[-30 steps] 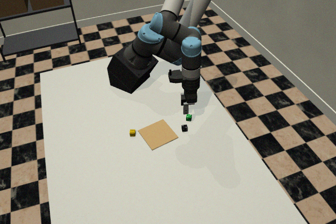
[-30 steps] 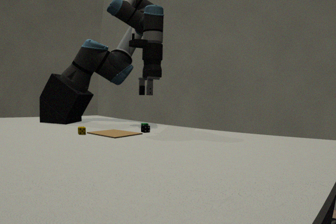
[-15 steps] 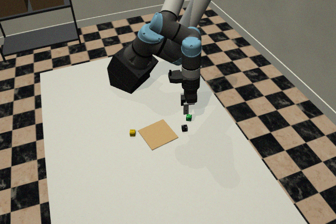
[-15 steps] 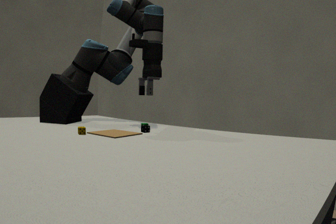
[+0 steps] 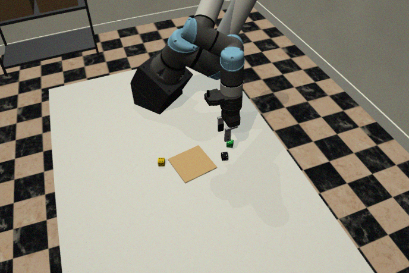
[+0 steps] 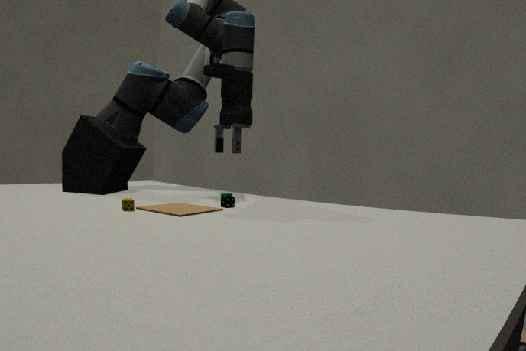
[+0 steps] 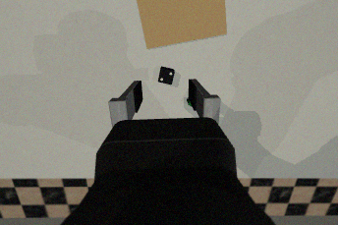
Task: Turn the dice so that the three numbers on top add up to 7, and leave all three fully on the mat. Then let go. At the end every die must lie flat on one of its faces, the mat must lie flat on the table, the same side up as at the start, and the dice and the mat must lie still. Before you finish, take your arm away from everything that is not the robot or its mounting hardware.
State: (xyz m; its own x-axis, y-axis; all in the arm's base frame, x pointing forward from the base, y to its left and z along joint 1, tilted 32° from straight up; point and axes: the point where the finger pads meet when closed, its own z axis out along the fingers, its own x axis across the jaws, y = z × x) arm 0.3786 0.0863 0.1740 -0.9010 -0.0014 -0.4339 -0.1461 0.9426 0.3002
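The black die lies 13 cm below my hand. From my hand the other things lie so: yellow die 24 cm to the right, 13 cm below, 4 cm behind; then tan mat 14 cm below, 12 cm to the right, 1 cm behind; then green die 13 cm below, 6 cm behind, 4 cm to the left.
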